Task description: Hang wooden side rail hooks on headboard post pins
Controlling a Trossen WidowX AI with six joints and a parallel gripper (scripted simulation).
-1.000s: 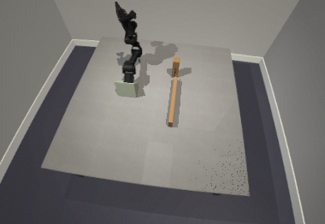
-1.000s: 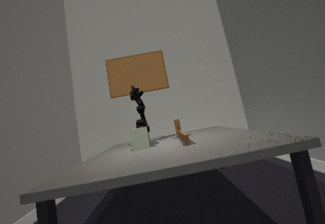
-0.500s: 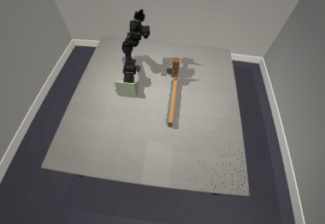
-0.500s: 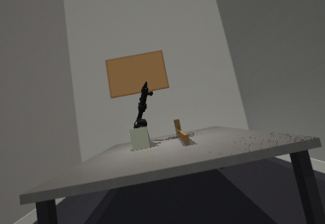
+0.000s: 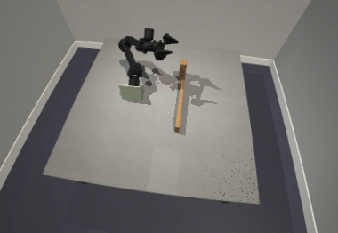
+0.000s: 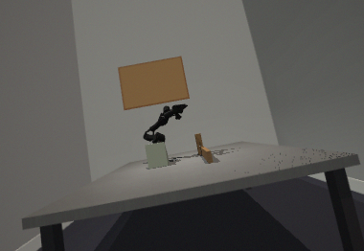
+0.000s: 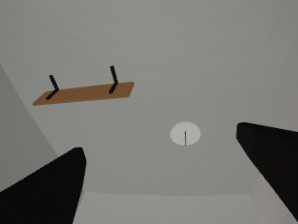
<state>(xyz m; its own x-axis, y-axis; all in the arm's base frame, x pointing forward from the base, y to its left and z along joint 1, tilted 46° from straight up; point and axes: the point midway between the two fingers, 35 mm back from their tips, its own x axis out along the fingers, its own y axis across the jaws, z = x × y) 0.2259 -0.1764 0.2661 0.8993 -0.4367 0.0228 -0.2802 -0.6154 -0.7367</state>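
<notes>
My gripper tip is 34 cm above the wooden headboard post, 14 cm to the right of it and 7 cm short of it.
</notes>
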